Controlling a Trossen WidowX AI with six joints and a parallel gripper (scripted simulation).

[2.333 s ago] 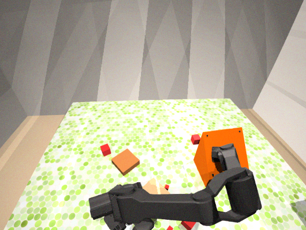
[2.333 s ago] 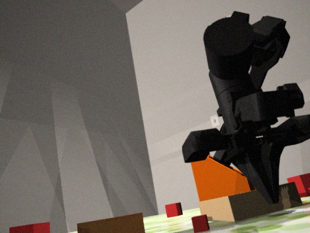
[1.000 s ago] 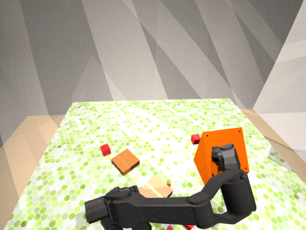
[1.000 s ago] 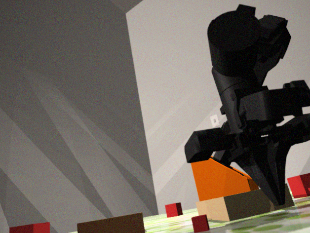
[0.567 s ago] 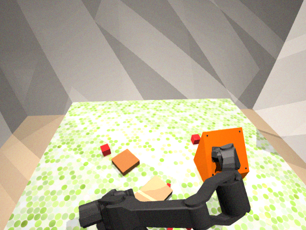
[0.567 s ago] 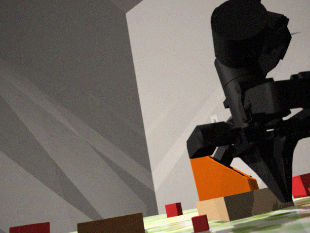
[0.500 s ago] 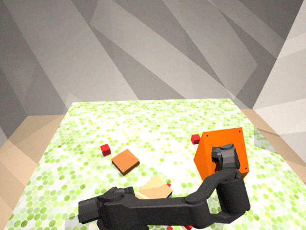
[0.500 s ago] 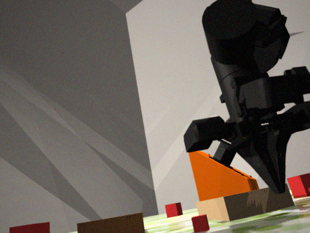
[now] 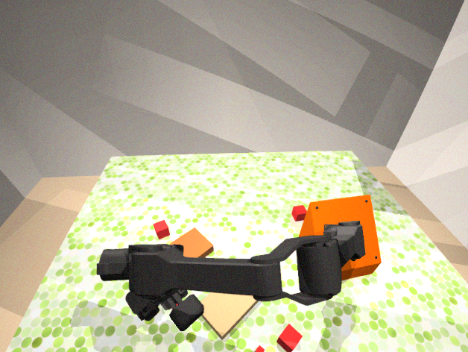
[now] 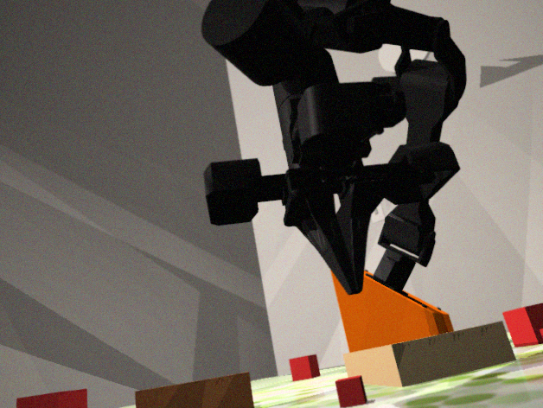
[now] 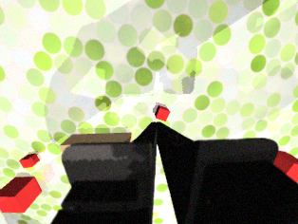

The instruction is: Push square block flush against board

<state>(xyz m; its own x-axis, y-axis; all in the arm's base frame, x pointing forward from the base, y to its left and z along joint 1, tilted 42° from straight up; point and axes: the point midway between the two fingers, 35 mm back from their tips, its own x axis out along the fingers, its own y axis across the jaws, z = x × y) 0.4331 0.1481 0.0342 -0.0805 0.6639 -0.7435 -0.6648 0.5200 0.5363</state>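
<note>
Now: the tan board 14 cm behind my gripper tip, 5 cm below it and 2 cm to the right of it. Also, from my gripper tip: orange-brown square block: 19 cm to the right, 5 cm below, 3 cm behind.
</note>
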